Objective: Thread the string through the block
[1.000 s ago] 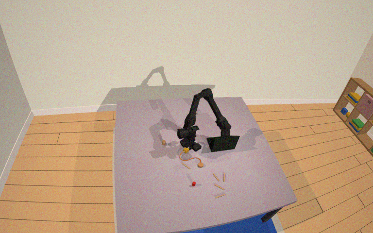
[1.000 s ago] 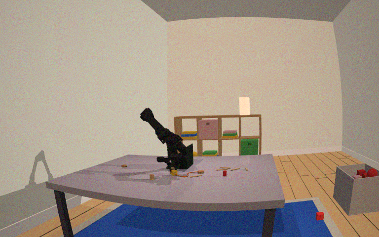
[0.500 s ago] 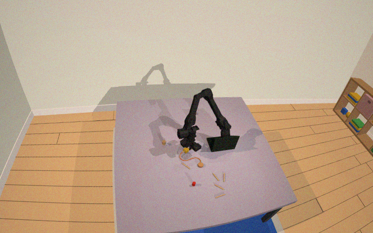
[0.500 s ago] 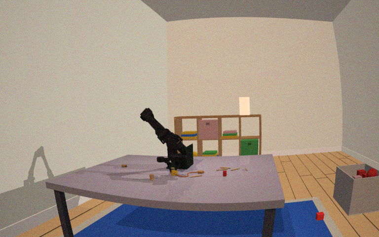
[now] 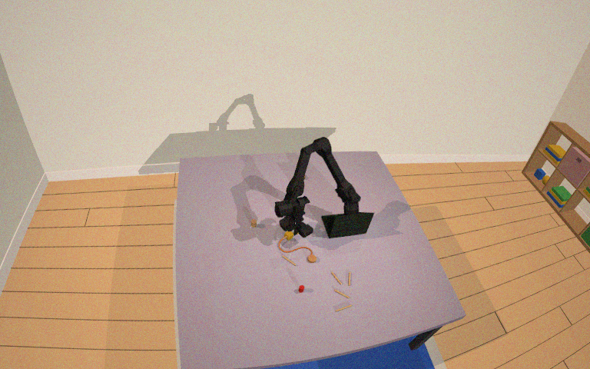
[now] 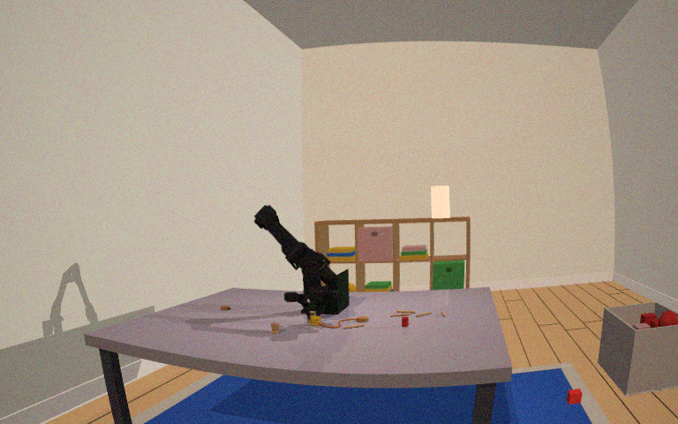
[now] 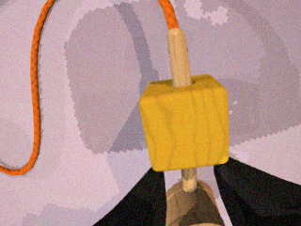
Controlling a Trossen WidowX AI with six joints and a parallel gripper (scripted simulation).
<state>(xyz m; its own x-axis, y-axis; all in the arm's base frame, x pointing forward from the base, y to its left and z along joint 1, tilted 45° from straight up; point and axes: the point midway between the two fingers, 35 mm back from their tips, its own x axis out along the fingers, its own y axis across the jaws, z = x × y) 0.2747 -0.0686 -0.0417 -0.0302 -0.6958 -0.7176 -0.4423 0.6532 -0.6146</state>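
Right now my gripper tip is 20 mm short of the yellow block and 10 mm to the right of it. Round my gripper tip: wooden cylinder 30 mm behind, 10 mm to the right, 10 mm above; then red piece 50 mm ahead, 320 mm to the left.
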